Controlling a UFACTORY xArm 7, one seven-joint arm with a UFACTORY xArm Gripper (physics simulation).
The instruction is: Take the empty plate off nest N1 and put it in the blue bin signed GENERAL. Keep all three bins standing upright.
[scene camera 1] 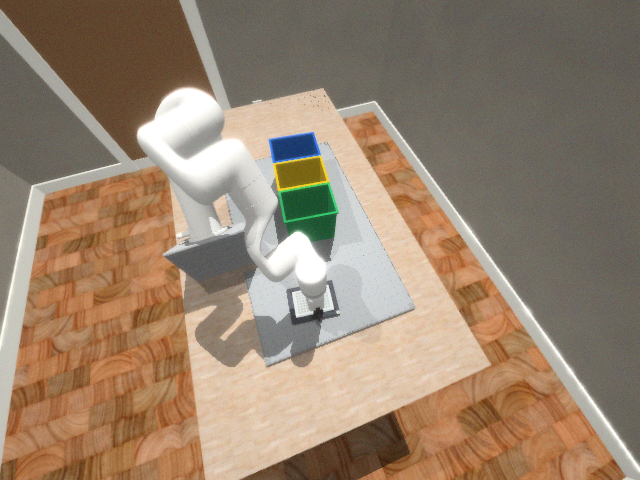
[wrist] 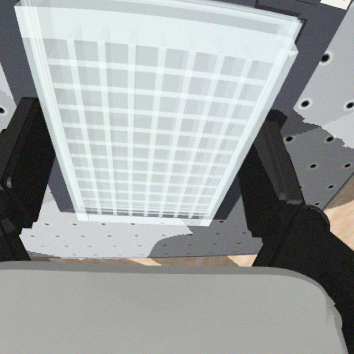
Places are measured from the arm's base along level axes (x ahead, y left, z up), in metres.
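Where they show: gripper, fingertip midpoint: [wrist: 151, 130]; arm's base, origin of the base link: [scene camera 1: 209, 235].
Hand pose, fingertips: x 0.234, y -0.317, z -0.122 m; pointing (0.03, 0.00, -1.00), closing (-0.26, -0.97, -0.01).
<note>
Things, the pixels of their top centre, and the offset from my fingertips. Level surfaces: height alone.
- blue bin, middle of its top: [scene camera 1: 294, 146] dy +0.524, dx +0.166, dz +0.161 m
- yellow bin, middle of its top: [scene camera 1: 300, 172] dy +0.397, dx +0.135, dz +0.161 m
- green bin, middle of its top: [scene camera 1: 307, 201] dy +0.269, dx +0.104, dz +0.161 m
- grey board, its level: dz -0.019 m
- wooden table, its level: dz -0.032 m
The clear, pale gridded plate [scene camera 1: 302, 303] [wrist: 155, 130] sits in the dark frame of the nest [scene camera 1: 291, 305] [wrist: 22, 75] on the grey perforated board. My gripper [scene camera 1: 317, 313] [wrist: 151, 130] is open, low over the nest and pointing down. In the wrist view its black fingers stand on either side of the plate's long sides, with no grip on it. In the scene view the arm hides part of the plate. The blue bin [scene camera 1: 295, 147] stands upright at the far end of the bin row. Its sign does not show, and the nest's label cannot be read.
The yellow bin [scene camera 1: 301, 173] and the green bin [scene camera 1: 310, 227] stand upright in a close row with the blue one, green nearest the nest. The grey board [scene camera 1: 379, 279] lies on the wooden table [scene camera 1: 330, 382]. The arm's base stands left of the bins.
</note>
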